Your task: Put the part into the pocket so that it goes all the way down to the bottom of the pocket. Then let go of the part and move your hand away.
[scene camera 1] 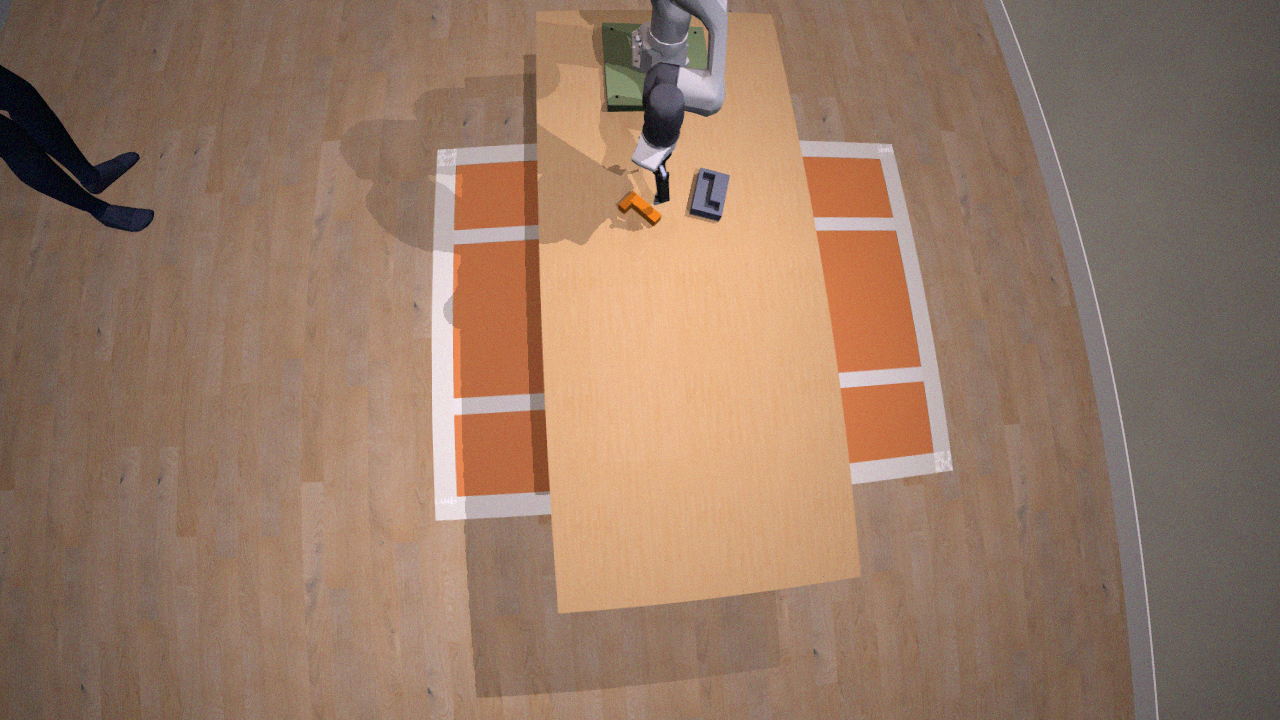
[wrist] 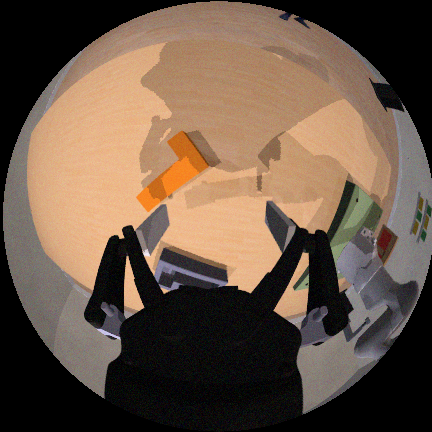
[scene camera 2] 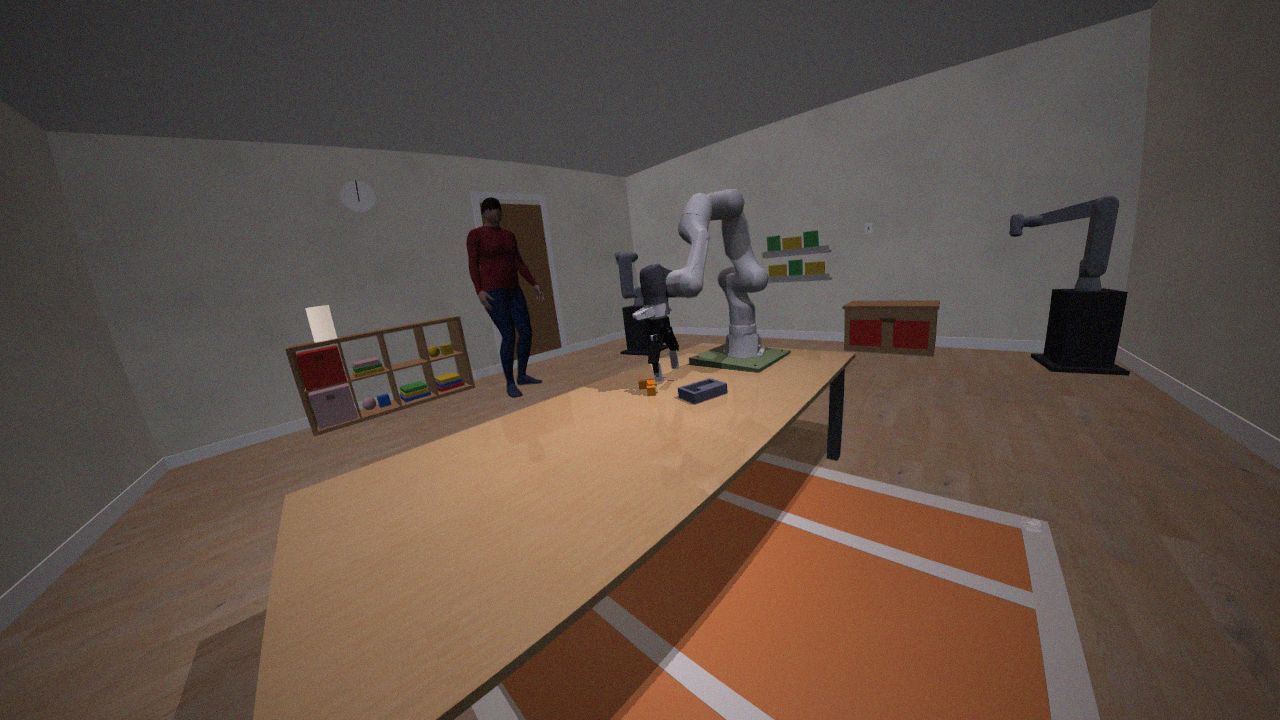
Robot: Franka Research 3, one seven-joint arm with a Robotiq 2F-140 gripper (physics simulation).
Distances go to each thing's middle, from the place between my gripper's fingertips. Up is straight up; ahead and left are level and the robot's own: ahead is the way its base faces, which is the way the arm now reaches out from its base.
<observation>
My gripper is now 60 mm short of the orange L-shaped part [wrist: 191, 162], 50 mm to the left of it and 30 mm above it. The rest, counted from my hand: grey-blue pocket block [scene camera 1: 709, 196] 50 mm ahead, 170 mm to the left, 30 mm below.
</observation>
